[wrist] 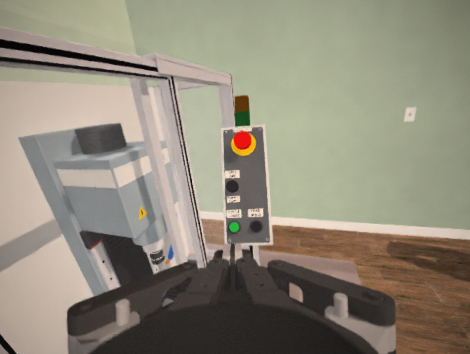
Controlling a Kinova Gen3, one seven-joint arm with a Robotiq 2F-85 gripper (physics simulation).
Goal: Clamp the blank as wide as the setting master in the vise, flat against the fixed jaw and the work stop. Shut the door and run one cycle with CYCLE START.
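Places are measured from the arm's base along level axes (x ahead, y left, z up), in millimetres.
Pixels of known places: gripper, between the fingertips: (232,255).
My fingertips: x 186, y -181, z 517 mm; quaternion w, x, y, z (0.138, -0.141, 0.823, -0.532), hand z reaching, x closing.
Observation:
For each thing: its top centre in the pictures, then the offset to it from my fingertips. "pt": a spot on its surface instead.
- control panel, a spot on its surface: (252,170) pt 77 mm ahead, 308 mm right, 37 mm down
- green CYCLE START button, centre of its top: (233,221) 106 mm ahead, 234 mm right, 136 mm down
- black VISE AIR button, centre of its top: (232,179) 119 mm ahead, 280 mm right, 50 mm down
- red emergency stop, centre of its top: (242,130) 103 mm ahead, 332 mm right, 53 mm up
- pale enclosure frame, a spot on its surface: (192,70) pt 179 mm ahead, 274 mm right, 187 mm up
The control panel (252,170) stands upright in the middle of the wrist view. The green CYCLE START button (234,227) is at its lower left, beside the black FEED HOLD button (256,226). The black VISE AIR button (232,186) is higher on the left. My gripper (232,255) is shut and empty; its fingertips appear just below the panel's lower edge, apart from the buttons. The vise, blank, setting master and work stop do not show. Part of the enclosure's front shows at left, but I cannot tell whether the door is fully shut.
A red emergency stop (242,140) with a yellow collar sits high on the panel, below a brown and green signal light (242,111). The pale enclosure frame (192,70) runs along the left. The grey-blue spindle head (90,202) is inside. A green wall (330,100) stands behind.

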